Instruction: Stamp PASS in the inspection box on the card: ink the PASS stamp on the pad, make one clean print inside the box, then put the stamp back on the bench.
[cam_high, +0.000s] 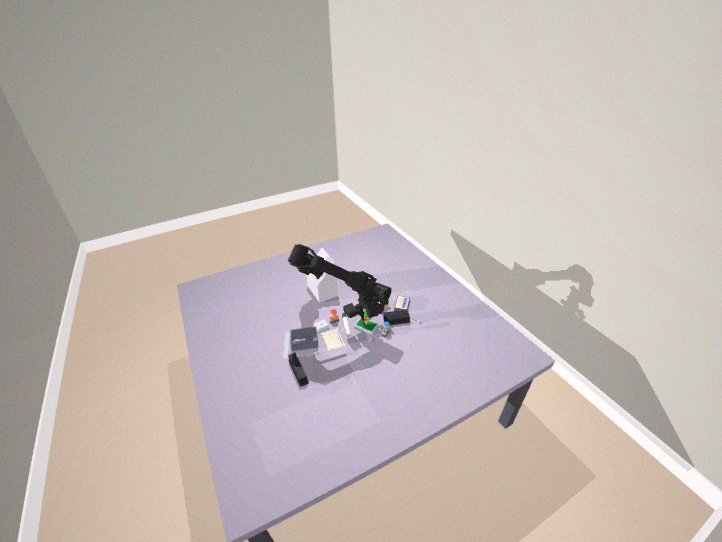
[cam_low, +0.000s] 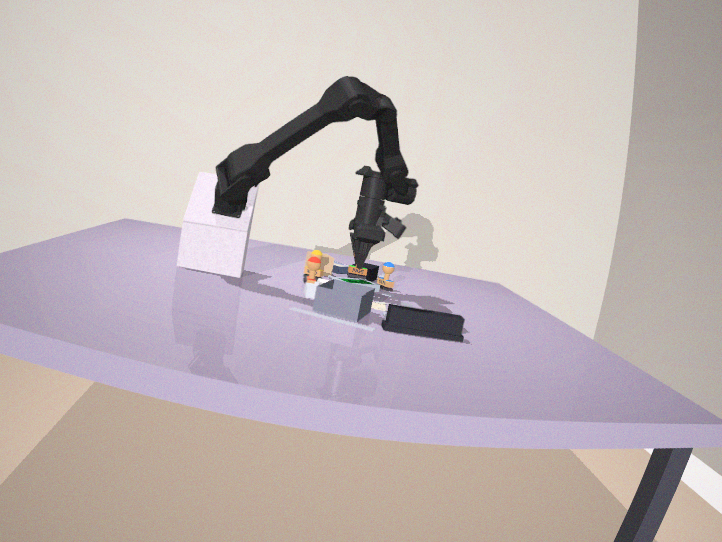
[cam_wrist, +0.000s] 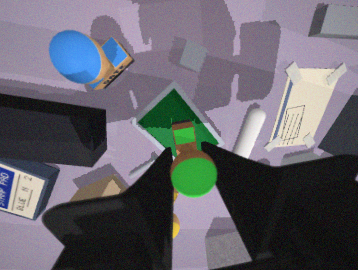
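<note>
Now: the green ink pad 4 cm below my gripper tip. Round my gripper tip: blue-knobbed stamp: 7 cm ahead, 6 cm to the left, 3 cm below; then yellow-knobbed stamp: 9 cm behind, 3 cm to the left, 3 cm below; then green-knobbed stamp: right at my gripper tip.
</note>
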